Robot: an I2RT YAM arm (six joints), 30 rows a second.
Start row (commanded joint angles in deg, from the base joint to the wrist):
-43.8, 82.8, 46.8, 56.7, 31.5, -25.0
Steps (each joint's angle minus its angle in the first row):
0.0, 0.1, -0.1, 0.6, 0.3, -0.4
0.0, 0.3, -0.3, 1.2, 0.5, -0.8
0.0, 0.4, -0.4, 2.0, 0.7, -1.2
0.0, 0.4, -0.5, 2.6, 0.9, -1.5
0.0, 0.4, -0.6, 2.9, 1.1, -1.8
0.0, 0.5, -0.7, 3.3, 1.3, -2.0
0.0, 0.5, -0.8, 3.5, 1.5, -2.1
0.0, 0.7, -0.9, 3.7, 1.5, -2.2
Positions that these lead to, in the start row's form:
-43.8, 82.9, 46.7, 57.3, 31.8, -25.4
-43.8, 83.1, 46.5, 57.9, 32.0, -25.8
-43.8, 83.2, 46.4, 58.7, 32.2, -26.2
-43.8, 83.2, 46.3, 59.3, 32.4, -26.5
-43.8, 83.2, 46.2, 59.6, 32.6, -26.8
-43.8, 83.3, 46.1, 60.0, 32.8, -27.0
-43.8, 83.3, 46.0, 60.2, 33.0, -27.1
-43.8, 83.5, 45.9, 60.4, 33.0, -27.2

